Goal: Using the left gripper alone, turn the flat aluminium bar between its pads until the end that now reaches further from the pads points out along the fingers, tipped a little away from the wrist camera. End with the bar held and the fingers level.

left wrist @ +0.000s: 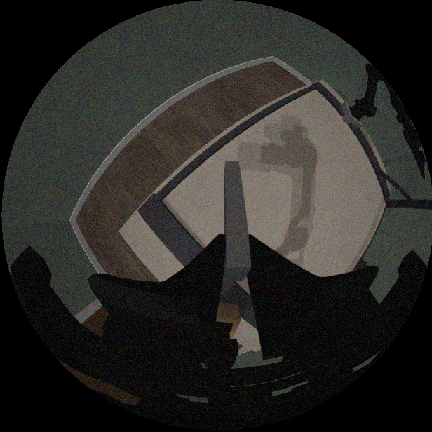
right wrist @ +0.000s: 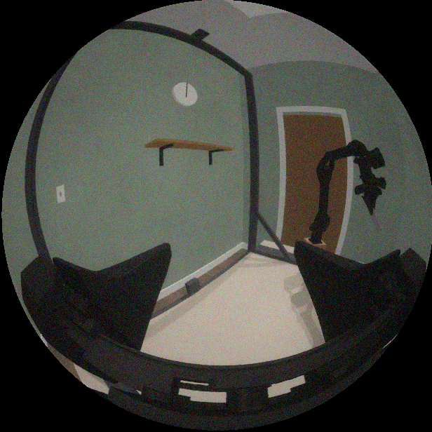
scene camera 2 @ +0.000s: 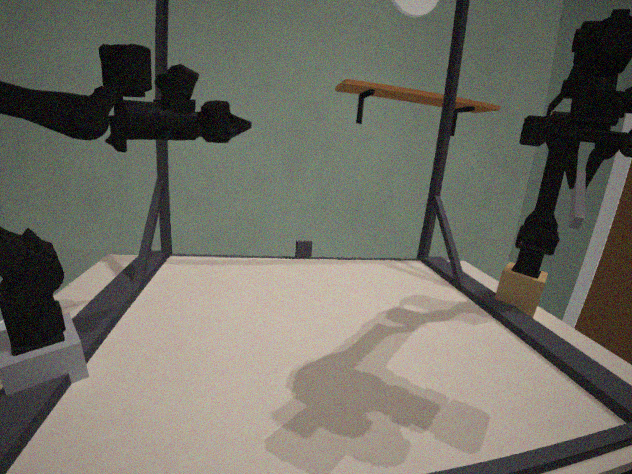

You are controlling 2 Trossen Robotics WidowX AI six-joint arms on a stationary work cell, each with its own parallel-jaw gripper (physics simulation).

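Note:
The flat aluminium bar is a grey strip between the pads of my left gripper, which is shut on it. In the left wrist view its long end runs up the picture past the fingertips, and its near end face shows low between the pads. In scene camera 2 the fingers point steeply down and the bar hangs below them, well above table height. In the right wrist view the bar slants slightly from the finger line. My right gripper is wide open and empty, raised at the left of scene camera 2.
A pale table has a dark frame with uprights. An arm shadow falls on the table. A wooden shelf is on the green wall. A brown door stands behind the left arm in the right wrist view.

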